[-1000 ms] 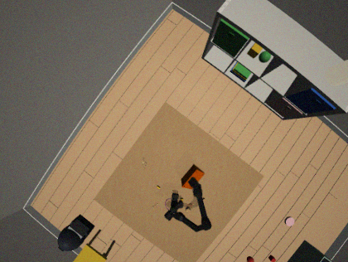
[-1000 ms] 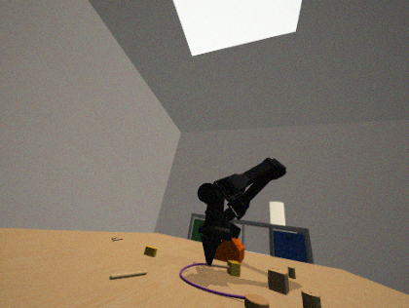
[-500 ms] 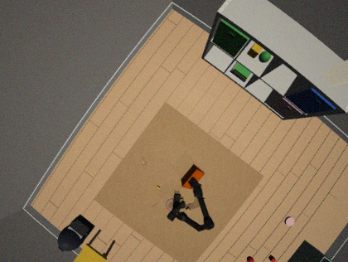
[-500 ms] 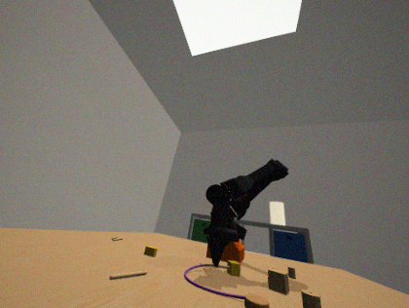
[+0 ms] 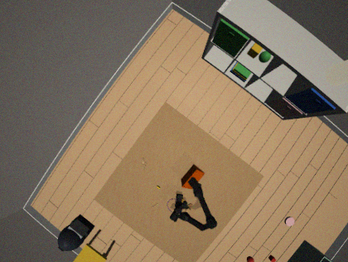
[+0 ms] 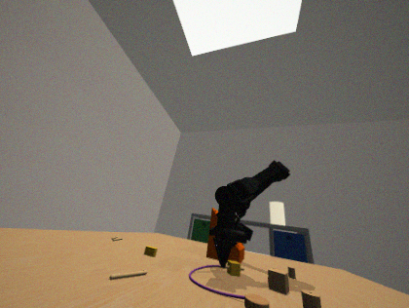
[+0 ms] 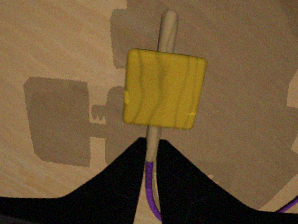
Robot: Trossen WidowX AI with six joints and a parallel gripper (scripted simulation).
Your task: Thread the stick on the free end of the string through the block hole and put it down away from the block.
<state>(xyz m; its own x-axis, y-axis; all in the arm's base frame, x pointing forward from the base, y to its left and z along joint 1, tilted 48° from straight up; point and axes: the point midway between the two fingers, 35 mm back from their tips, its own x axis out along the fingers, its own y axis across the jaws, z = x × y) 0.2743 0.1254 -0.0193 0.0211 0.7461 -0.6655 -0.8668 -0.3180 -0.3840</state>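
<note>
Right now my gripper tip is 30 mm to the right of the yellow block and 20 mm past it. Also, from my gripper tip: wooden block (150 mm to the left, 20 mm ahead, 10 mm above); then loose stick (200 mm ahead, 140 mm to the right, 10 mm below).
</note>
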